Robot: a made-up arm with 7 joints. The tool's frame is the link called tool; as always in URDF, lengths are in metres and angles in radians. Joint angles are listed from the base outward. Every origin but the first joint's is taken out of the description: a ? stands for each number. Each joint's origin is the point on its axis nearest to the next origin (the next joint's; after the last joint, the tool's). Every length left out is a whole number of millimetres.
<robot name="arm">
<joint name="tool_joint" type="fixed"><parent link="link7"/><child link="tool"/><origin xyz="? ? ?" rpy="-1.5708 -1.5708 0"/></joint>
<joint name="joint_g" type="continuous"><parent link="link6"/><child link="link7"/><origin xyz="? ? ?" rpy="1.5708 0 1.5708"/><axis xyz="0 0 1"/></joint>
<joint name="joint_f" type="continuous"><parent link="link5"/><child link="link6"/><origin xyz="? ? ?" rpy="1.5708 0 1.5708"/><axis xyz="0 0 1"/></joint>
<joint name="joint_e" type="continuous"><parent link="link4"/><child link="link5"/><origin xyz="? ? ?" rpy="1.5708 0 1.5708"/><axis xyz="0 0 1"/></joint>
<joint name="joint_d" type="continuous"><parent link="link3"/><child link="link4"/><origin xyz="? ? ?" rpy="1.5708 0 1.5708"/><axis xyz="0 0 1"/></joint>
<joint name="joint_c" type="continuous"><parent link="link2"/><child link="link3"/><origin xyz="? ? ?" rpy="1.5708 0 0"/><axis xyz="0 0 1"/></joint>
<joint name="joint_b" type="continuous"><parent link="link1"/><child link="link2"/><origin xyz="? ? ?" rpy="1.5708 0 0"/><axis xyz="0 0 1"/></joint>
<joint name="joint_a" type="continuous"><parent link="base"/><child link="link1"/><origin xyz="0 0 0.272" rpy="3.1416 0 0"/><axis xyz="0 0 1"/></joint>
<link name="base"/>
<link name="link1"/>
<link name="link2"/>
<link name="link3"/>
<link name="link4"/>
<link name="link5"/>
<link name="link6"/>
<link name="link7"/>
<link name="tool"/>
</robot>
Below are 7 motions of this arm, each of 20 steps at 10 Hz.
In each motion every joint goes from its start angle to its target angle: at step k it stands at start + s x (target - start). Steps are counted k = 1, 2, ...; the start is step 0. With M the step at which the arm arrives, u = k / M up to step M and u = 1 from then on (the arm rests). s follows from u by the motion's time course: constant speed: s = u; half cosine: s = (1 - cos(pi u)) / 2; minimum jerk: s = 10 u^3 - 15 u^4 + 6 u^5.
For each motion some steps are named. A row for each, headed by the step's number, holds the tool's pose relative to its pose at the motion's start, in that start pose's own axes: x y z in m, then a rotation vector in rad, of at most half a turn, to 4 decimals.
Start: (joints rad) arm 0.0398 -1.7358 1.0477 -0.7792 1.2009 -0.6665 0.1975
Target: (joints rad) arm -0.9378 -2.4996 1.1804 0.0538 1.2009 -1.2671 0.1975
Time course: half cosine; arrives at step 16
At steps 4, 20:
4: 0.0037 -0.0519 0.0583 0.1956 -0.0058 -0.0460
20: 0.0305 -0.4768 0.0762 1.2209 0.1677 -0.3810

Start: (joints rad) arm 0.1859 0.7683 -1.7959 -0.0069 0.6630 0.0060 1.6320
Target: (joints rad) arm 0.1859 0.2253 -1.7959 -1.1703 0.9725 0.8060 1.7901
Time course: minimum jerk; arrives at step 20
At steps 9, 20:
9: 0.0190 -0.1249 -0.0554 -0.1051 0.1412 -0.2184
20: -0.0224 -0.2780 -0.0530 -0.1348 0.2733 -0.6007

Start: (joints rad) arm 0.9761 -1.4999 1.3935 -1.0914 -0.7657 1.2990 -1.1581
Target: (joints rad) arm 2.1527 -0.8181 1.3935 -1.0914 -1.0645 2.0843 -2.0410
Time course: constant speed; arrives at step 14
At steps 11, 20:
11: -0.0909 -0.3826 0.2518 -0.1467 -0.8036 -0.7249
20: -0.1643 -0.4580 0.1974 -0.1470 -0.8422 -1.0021

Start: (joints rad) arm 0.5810 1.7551 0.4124 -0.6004 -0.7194 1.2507 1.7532
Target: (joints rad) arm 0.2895 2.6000 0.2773 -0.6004 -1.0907 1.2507 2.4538
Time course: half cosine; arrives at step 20
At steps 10, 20:
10: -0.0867 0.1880 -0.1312 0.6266 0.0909 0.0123
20: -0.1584 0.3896 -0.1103 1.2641 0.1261 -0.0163

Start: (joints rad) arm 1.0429 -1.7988 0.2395 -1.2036 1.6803 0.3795 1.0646
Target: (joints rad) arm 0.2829 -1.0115 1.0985 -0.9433 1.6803 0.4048 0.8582
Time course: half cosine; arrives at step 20
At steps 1, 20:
1: -0.0008 0.0019 -0.0069 -0.0075 0.0057 0.0036
20: -0.8552 -0.2121 -0.8051 -1.1008 0.8344 1.1262

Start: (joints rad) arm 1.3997 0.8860 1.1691 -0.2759 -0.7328 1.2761 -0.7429
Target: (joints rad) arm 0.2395 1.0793 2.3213 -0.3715 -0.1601 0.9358 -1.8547
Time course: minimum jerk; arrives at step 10
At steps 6, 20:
6: -0.2349 -0.0852 0.7384 0.1579 -1.0108 -0.0025
20: -0.5035 -0.3298 0.9303 0.2817 -1.3886 -0.2270

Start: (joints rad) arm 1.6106 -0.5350 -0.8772 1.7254 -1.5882 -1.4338 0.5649
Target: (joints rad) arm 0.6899 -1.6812 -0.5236 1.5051 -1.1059 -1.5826 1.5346
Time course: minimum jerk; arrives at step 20
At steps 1, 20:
1: -0.0004 0.0001 0.0001 -0.0008 -0.0003 -0.0013
20: -0.2868 -0.0127 -0.0579 -0.3065 -0.7590 -1.0526

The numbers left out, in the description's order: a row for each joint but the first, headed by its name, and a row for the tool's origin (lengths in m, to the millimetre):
tool: -0.05 -0.175 0
joint_g: 0.344 -0.084 0
joint_f: 0.386 0.084 0
joint_e: 0.14 -0.287 0
joint_d: 0.166 0.109 0
joint_c: 0.004 0.205 0
joint_b: -0.242 -0.008 0

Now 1 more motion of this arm.
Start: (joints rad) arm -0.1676 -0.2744 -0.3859 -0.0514 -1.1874 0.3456 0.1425
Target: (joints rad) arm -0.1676 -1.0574 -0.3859 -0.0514 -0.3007 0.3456 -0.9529
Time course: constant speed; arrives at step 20
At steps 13, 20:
13: 0.2221 -0.2404 -0.0834 -0.5816 0.0984 -0.1483
20: 0.3458 -0.3610 -0.0656 -0.8609 0.1689 -0.1766

